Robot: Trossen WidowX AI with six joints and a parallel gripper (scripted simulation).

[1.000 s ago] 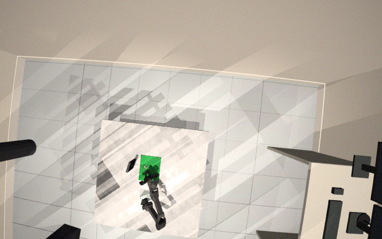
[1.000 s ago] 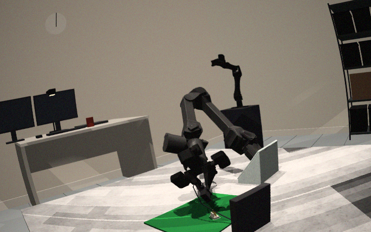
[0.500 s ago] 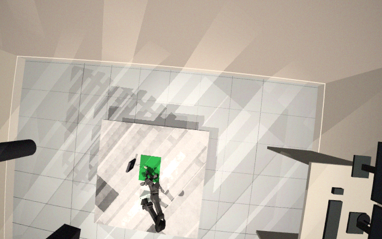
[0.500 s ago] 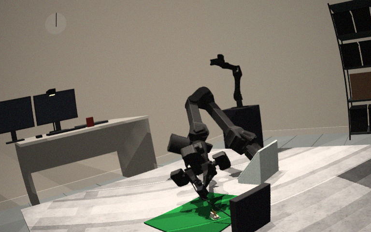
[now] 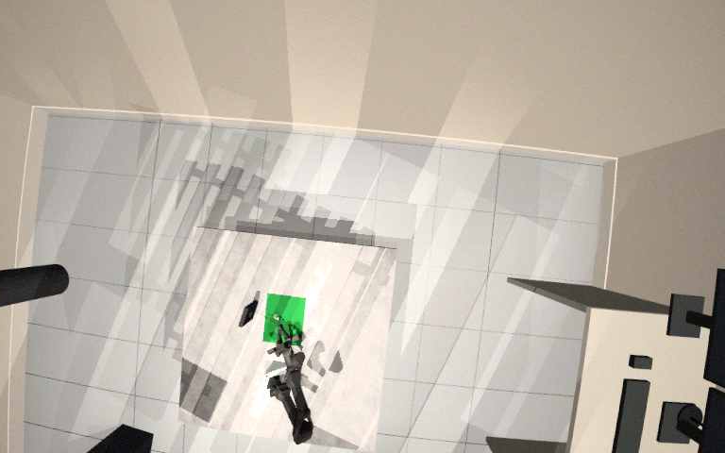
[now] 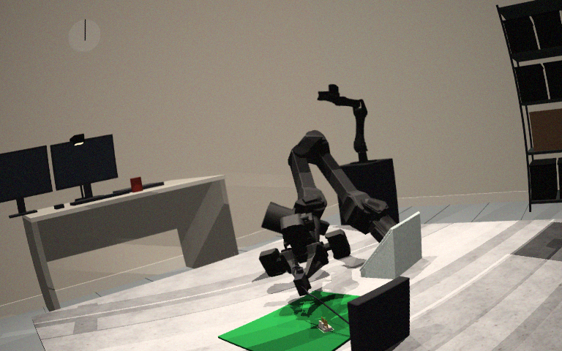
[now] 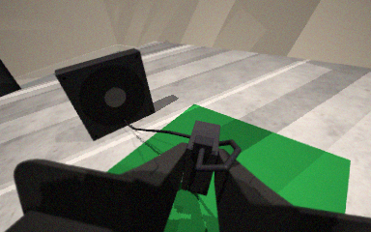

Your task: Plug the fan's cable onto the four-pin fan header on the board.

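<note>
Right now the green board is 120 mm below my gripper tip, 20 mm to the left of it and 10 mm ahead of it. Round my gripper tip: four-pin fan header 100 mm below, 70 mm to the left, 10 mm ahead; fan 210 mm to the left, 40 mm below, 20 mm ahead; fan plug 10 mm below.
</note>
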